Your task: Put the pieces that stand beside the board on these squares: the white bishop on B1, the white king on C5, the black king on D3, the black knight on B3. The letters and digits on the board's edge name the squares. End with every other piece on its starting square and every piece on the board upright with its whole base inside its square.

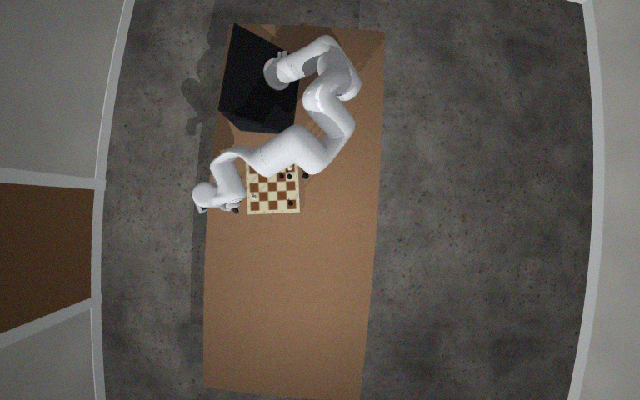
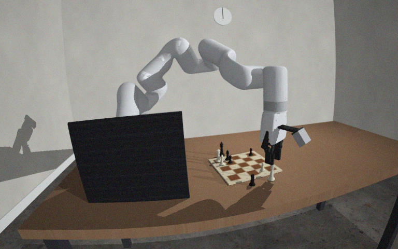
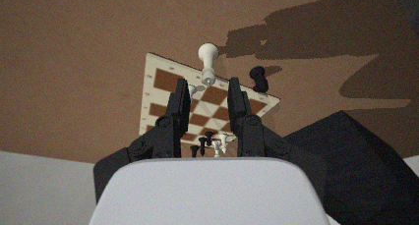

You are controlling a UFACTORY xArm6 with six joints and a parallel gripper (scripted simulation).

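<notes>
Now: the white king 6 cm below my hand. From my hand the other things lie so: chessboard: 13 cm to the left, 9 cm below, 5 cm behind; then black king: 27 cm to the left, 10 cm behind, 6 cm below; then white pawn: 7 cm below, 6 cm to the left.
</notes>
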